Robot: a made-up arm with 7 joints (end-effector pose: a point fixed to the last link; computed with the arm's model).
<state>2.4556 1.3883 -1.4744 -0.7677 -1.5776 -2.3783 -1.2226</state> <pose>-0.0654 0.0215 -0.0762 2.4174 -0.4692 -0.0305</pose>
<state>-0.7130 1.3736 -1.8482 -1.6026 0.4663 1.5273 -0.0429</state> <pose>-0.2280 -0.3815 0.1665 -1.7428 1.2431 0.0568</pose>
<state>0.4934 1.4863 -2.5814 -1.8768 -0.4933 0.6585 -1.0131</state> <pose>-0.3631 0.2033 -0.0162 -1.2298 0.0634 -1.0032</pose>
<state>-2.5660 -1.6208 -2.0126 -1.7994 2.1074 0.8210 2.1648</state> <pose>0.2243 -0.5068 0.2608 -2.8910 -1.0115 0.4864</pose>
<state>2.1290 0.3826 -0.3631 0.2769 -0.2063 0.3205 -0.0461</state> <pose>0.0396 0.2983 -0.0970 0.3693 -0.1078 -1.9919</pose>
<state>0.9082 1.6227 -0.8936 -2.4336 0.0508 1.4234 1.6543</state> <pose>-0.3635 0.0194 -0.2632 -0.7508 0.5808 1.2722</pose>
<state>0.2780 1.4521 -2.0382 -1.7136 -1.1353 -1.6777 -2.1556</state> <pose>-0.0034 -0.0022 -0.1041 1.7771 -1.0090 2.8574</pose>
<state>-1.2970 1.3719 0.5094 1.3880 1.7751 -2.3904 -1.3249</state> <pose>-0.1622 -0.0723 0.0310 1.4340 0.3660 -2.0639</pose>
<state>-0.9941 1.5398 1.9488 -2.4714 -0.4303 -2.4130 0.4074</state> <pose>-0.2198 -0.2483 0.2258 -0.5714 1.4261 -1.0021</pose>
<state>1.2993 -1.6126 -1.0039 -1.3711 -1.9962 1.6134 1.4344</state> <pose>-0.0482 -0.0381 0.3930 1.6550 -0.9150 1.4221</pose>
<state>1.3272 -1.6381 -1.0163 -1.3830 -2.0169 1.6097 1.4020</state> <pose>-0.0432 -0.0329 0.3890 1.6995 -0.9239 1.3734</pose>
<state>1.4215 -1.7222 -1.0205 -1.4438 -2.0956 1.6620 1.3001</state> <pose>-0.0245 -0.0231 0.3985 1.7842 -0.8647 1.2577</pose>
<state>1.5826 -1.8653 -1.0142 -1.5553 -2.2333 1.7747 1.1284</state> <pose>0.0098 -0.0133 0.4165 1.9155 -0.7379 1.0662</pose>
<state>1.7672 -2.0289 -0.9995 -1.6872 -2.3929 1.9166 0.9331</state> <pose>0.0506 -0.0107 0.4297 2.0688 -0.5873 0.8366</pose>
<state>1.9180 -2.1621 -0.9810 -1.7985 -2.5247 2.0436 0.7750</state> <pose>0.0837 -0.0157 0.4337 2.1954 -0.4611 0.6413</pose>
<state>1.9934 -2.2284 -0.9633 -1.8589 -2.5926 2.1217 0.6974</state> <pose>0.1006 -0.0207 0.4364 2.2531 -0.3857 0.5450</pose>
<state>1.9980 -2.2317 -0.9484 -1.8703 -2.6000 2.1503 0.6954</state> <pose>0.1034 -0.0211 0.4436 2.2426 -0.3554 0.5482</pose>
